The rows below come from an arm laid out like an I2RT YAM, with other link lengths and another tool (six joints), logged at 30 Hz.
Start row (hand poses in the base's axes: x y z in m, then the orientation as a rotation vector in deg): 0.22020, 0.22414, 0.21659, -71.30, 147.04, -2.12
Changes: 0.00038, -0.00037, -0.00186, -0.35, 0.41, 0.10; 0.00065, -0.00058, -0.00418, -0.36, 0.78, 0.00; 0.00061, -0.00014, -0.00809, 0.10, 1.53, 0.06; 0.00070, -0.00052, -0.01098, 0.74, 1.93, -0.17; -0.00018, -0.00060, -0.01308, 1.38, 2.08, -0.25; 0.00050, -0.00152, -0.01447, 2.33, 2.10, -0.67; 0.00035, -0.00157, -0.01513, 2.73, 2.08, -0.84; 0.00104, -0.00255, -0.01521, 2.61, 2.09, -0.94; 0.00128, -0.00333, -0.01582, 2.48, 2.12, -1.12; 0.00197, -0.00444, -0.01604, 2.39, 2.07, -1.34; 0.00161, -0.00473, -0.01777, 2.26, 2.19, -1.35; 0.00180, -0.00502, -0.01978, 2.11, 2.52, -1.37; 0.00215, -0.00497, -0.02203, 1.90, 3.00, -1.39; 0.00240, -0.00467, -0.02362, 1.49, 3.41, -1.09; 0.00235, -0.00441, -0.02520, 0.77, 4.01, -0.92; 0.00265, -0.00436, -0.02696, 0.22, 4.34, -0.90; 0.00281, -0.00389, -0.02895, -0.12, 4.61, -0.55; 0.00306, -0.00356, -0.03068, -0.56, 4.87, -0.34
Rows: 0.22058, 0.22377, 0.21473, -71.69, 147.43, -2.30; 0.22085, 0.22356, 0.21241, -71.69, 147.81, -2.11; 0.22081, 0.22400, 0.20850, -71.84, 148.27, -1.03; 0.22090, 0.22362, 0.20561, -71.44, 148.56, 0.00; 0.22002, 0.22354, 0.20351, -71.15, 148.54, 0.90; 0.22070, 0.22262, 0.20212, -70.27, 148.52, 2.05; 0.22055, 0.22257, 0.20146, -69.90, 148.48, 2.51; 0.22124, 0.22159, 0.20138, -69.82, 148.59, 2.34; 0.22148, 0.22081, 0.20077, -69.64, 148.77, 2.16; 0.22217, 0.21970, 0.20055, -69.38, 148.89, 1.96; 0.22181, 0.21941, 0.19882, -69.45, 149.04, 1.87; 0.22200, 0.21912, 0.19681, -69.58, 149.38, 1.88; 0.22235, 0.21917, 0.19456, -69.78, 149.86, 1.91; 0.22260, 0.21947, 0.19297, -70.45, 150.15, 1.71; 0.22255, 0.21973, 0.19139, -71.13, 150.78, 1.19; 0.22285, 0.21978, 0.18963, -71.46, 151.22, 0.69; 0.22301, 0.22025, 0.18764, -72.13, 151.33, 0.49; 0.22326, 0.22058, 0.18591, -72.65, 151.55, 0.13
